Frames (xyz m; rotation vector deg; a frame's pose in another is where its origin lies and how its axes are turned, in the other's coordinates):
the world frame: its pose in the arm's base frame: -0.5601 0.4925 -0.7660 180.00 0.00 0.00
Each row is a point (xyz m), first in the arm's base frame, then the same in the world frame.
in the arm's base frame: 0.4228 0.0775 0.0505
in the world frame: 0.9829 0.4150 -0.8165
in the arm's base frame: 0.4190 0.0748 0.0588
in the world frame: 0.9791 0.4177 -0.8248
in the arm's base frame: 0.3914 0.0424 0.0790
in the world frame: 0.9515 0.4501 -0.8450
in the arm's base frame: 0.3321 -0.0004 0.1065
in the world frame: 0.8922 0.4929 -0.8725
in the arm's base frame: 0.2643 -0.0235 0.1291
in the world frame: 0.8244 0.5160 -0.8951
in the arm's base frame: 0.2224 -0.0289 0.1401
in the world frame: 0.7825 0.5214 -0.9061
